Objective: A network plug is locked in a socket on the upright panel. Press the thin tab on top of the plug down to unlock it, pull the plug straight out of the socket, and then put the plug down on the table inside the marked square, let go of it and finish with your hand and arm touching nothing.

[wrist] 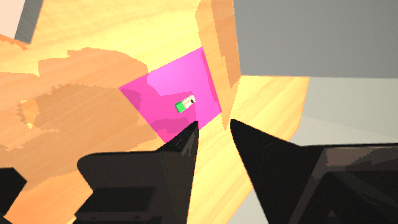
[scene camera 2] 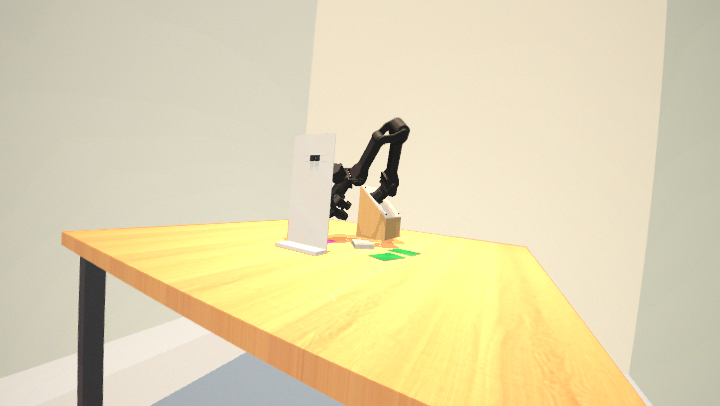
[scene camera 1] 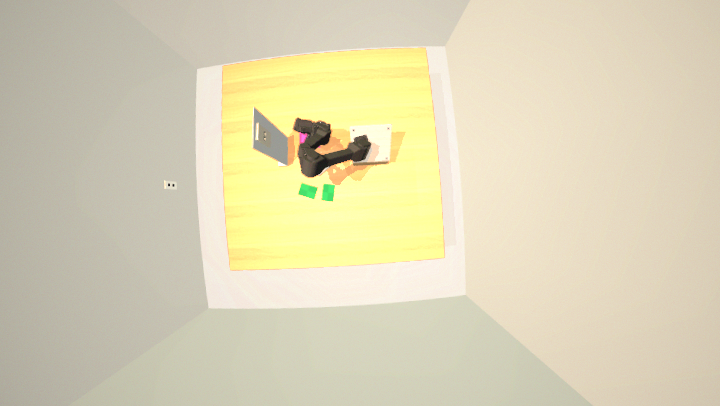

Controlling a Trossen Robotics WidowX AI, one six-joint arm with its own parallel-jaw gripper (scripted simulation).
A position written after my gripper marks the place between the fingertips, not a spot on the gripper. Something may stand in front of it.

I see my gripper (wrist: 214, 124), a grey panel (scene camera 2: 313, 161) and a magenta marked square (wrist: 153, 95).
The grey panel shows as well in the wrist view (wrist: 323, 46) and in scene camera 1 (scene camera 1: 267, 138).
